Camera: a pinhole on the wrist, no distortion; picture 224 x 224 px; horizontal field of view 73.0 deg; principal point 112.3 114.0 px. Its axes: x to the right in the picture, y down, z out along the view. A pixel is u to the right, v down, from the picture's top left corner.
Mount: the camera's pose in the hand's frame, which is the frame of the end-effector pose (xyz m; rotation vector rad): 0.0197 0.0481 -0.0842 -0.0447 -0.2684 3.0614
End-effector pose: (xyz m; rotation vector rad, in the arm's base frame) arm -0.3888 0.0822 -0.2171 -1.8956 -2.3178 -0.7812
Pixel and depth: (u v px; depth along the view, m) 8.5 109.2 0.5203
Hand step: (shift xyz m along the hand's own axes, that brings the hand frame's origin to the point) 0.3585 -0.0507 0.4390
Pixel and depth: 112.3 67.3 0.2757
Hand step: 0.0156 0.0840 0.2020
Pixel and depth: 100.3 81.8 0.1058
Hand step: 0.0258 0.0513 0.0241
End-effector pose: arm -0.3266 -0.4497 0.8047 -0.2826 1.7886 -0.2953
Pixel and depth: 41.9 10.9 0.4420
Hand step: 0.2289 0.2531 0.4082
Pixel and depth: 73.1 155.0 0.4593
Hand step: 0.1142 -0.1619 0.3489
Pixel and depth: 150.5 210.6 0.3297
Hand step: -0.0885 -0.2097 0.2017
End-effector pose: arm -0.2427 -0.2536 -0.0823 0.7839 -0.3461 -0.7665
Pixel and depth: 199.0 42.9 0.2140
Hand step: -0.1034 0.1185 0.1412
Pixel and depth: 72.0 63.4 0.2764
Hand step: 0.0895 0.0859 0.2057
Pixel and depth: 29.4 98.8 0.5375
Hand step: 0.2981 -0.0124 0.4611
